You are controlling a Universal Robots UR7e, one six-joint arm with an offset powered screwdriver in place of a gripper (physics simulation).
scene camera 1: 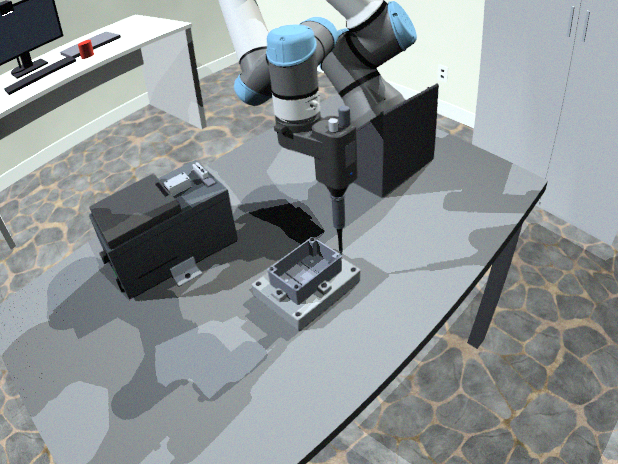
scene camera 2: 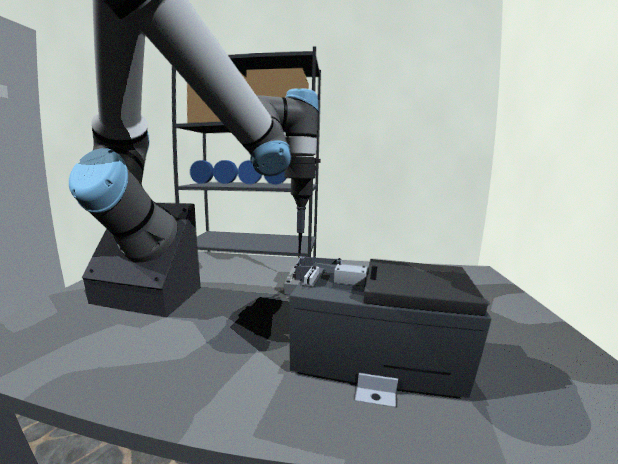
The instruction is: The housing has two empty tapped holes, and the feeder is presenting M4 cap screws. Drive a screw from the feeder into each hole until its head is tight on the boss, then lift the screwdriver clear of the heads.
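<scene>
The grey open-topped housing [scene camera 1: 320, 283] [scene camera 2: 325, 261] sits on a pale fixture plate [scene camera 1: 332, 300]. In scene camera 1, dark spots show at its corners; whether each is an empty hole or a screw head is too small to tell. My screwdriver [scene camera 1: 341, 250] [scene camera 2: 300, 252] points straight down, its thin bit tip at or just above the housing's right corner. Whether the tip touches the corner, or carries a screw, cannot be told. The dark feeder [scene camera 1: 175, 245] [scene camera 2: 385, 340] stands apart from the housing, with small white blocks on top; no screw can be made out there.
The dark arm pedestal [scene camera 1: 410, 145] [scene camera 2: 135, 295] stands on the table behind the screwdriver in scene camera 1. A small metal bracket [scene camera 1: 186, 271] [scene camera 2: 376, 390] is at the feeder's foot. A shelf rack [scene camera 2: 175, 150] stands beyond the table, and a white desk [scene camera 1: 165, 26] is at the left.
</scene>
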